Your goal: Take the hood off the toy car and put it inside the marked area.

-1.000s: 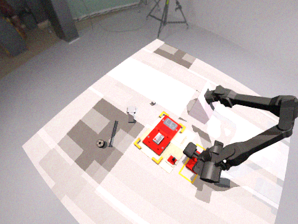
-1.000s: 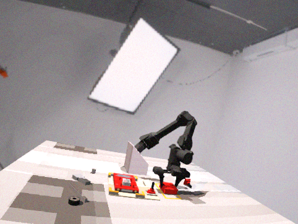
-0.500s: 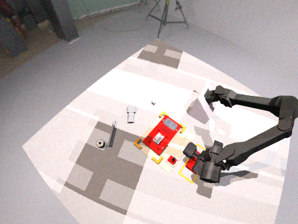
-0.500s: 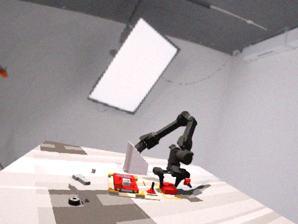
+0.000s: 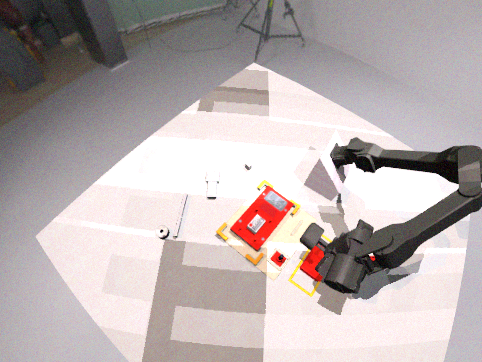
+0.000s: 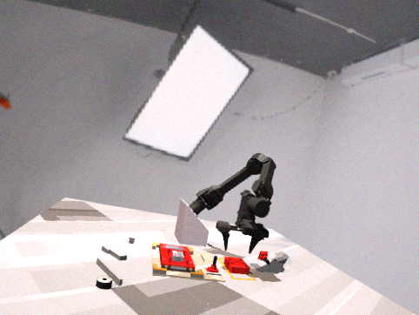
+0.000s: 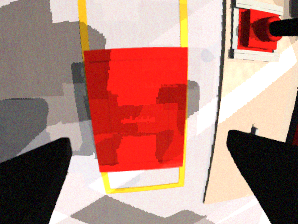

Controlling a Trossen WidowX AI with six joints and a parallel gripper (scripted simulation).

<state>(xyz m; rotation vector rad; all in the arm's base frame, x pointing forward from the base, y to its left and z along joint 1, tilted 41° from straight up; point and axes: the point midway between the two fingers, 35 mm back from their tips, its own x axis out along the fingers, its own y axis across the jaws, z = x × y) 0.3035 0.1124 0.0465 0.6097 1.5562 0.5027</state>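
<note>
Right now my gripper tip is 50 mm above the hood. Round my gripper tip: metal rod (430 mm to the right, 120 mm ahead, 50 mm below).
</note>
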